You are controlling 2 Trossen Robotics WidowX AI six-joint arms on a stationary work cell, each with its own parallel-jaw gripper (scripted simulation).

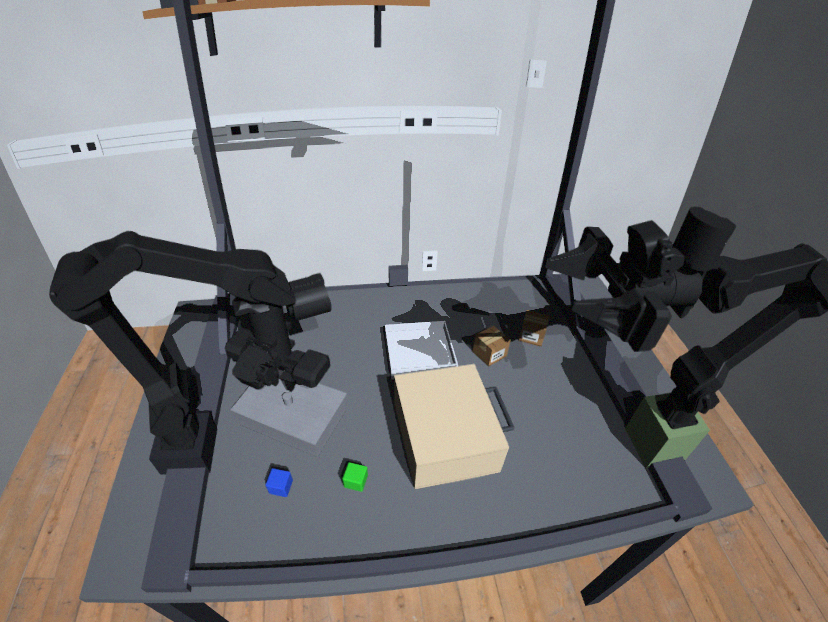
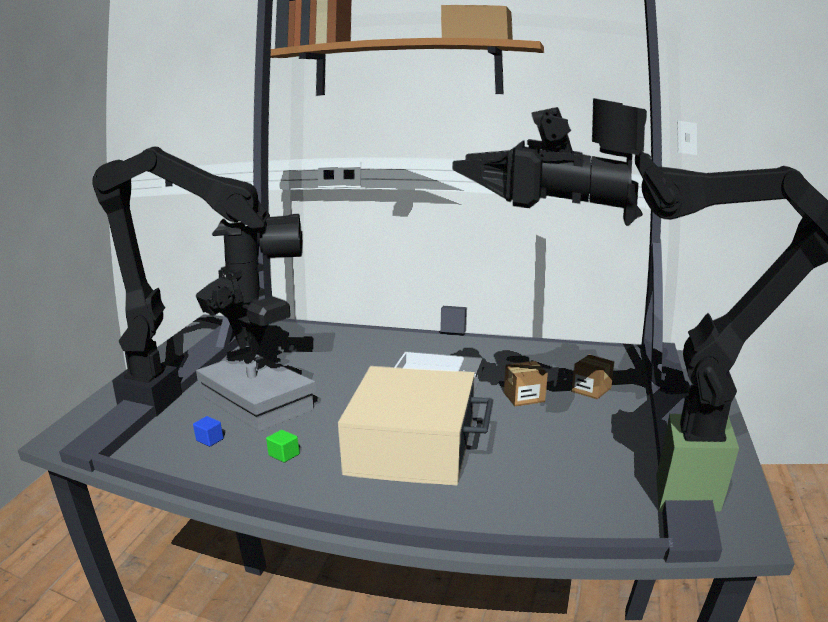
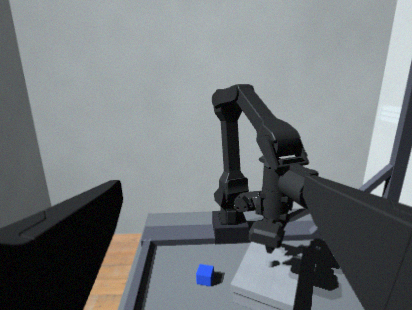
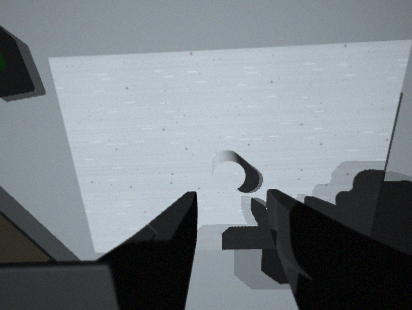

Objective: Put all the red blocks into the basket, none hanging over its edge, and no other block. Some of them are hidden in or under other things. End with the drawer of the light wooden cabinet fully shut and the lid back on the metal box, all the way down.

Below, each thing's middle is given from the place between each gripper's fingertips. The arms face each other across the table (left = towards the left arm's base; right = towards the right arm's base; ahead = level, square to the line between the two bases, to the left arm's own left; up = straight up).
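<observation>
Distances from my right hand: light wooden cabinet (image 2: 402, 424) 4 cm ahead, 29 cm to the left, 9 cm below; drawer (image 2: 465, 430) 4 cm ahead, 32 cm to the left, 10 cm below; white basket (image 1: 412, 347) 19 cm behind, 26 cm to the left, 12 cm below; grey lid (image 1: 305, 415) 9 cm below. Going by their middles, the grey lid is the nearest to my right hand of the things named here.
Distances from my left hand: light wooden cabinet 39 cm below, 14 cm to the right, 8 cm behind; white basket 42 cm below, 17 cm to the right, 31 cm behind; grey lid 38 cm below, 43 cm to the right, 12 cm behind; drawer 39 cm below, 11 cm to the right, 8 cm behind. By its middle, the grey lid is nearer to my right hand than to my left hand.
</observation>
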